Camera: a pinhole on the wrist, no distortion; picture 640 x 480 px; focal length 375.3 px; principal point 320.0 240.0 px. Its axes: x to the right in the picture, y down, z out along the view. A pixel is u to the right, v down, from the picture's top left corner.
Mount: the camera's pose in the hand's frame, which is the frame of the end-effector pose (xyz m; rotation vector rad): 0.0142 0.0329 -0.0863 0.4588 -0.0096 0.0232
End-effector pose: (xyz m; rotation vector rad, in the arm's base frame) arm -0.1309 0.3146 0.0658 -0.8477 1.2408 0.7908
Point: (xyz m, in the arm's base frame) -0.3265 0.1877 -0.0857
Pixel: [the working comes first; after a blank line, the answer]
In the camera's frame: 0.0987 0.0232 -0.1620

behind the camera
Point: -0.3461 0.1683 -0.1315
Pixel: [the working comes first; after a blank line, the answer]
In the camera's frame: 0.1397 0.0199 -0.1961

behind the camera
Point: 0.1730 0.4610 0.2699
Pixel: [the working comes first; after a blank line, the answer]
In the camera's frame: -0.1609 -0.0534 0.4523

186.5 195.7
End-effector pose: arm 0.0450 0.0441 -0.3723 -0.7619 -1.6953 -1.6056
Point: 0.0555 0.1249 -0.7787
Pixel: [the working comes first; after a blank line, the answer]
In the camera's frame: -0.3498 -0.1520 0.2732

outside the picture
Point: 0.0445 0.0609 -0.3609
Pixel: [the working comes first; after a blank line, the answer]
In the camera's frame: -0.0044 0.0231 0.1034

304.0 323.8
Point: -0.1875 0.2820 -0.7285
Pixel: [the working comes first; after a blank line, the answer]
In the camera's frame: -0.1691 -0.2149 0.4960

192.0 77.4
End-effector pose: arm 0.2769 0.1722 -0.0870 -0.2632 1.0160 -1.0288
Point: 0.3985 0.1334 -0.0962
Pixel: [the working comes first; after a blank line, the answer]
In the camera's frame: 0.0414 0.1035 0.1586

outside the picture
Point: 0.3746 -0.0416 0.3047
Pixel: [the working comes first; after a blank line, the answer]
In the camera's frame: -0.0545 -0.1029 0.5330

281.6 167.6
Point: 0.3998 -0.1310 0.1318
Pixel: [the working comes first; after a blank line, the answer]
In the camera's frame: 0.1211 -0.0638 0.4546

420.0 187.3
